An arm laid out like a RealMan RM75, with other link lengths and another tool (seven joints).
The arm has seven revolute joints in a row. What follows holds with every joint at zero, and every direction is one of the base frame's.
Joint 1 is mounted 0.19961 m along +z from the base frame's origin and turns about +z.
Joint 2 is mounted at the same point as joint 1 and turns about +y.
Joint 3 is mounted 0.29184 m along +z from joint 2 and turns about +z.
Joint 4 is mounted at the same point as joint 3 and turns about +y.
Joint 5 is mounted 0.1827 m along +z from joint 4 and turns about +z.
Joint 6 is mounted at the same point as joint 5 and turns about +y.
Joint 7 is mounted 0.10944 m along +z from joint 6 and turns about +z.
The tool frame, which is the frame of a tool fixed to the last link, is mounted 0.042 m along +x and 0.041 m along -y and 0.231 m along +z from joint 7; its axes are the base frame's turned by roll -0.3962, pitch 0 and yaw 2.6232 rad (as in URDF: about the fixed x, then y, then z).
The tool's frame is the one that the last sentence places.
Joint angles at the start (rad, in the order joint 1, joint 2, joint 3, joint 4, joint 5, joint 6, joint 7):
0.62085 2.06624 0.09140 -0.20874 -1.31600 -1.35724 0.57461
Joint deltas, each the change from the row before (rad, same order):
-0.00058 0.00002 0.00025 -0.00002 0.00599 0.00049 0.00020
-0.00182 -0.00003 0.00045 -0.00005 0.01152 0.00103 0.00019
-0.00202 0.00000 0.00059 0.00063 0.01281 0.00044 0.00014
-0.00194 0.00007 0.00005 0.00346 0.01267 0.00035 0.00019
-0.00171 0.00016 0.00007 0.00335 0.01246 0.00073 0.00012
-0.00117 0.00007 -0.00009 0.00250 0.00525 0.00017 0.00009
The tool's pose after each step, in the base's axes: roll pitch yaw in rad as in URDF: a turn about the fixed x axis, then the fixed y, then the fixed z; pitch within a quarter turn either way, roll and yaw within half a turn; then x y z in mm. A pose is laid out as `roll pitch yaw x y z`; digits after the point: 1 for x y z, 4 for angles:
0.8914 -0.4075 -2.7390 314.9 582.6 86.9
0.8795 -0.4101 -2.7405 317.9 581.4 90.2
0.8661 -0.4135 -2.7413 321.2 580.1 93.7
0.8538 -0.4196 -2.7419 324.2 578.8 96.1
0.8418 -0.4258 -2.7427 327.2 577.6 98.3
0.8370 -0.4294 -2.7433 328.6 577.0 98.8

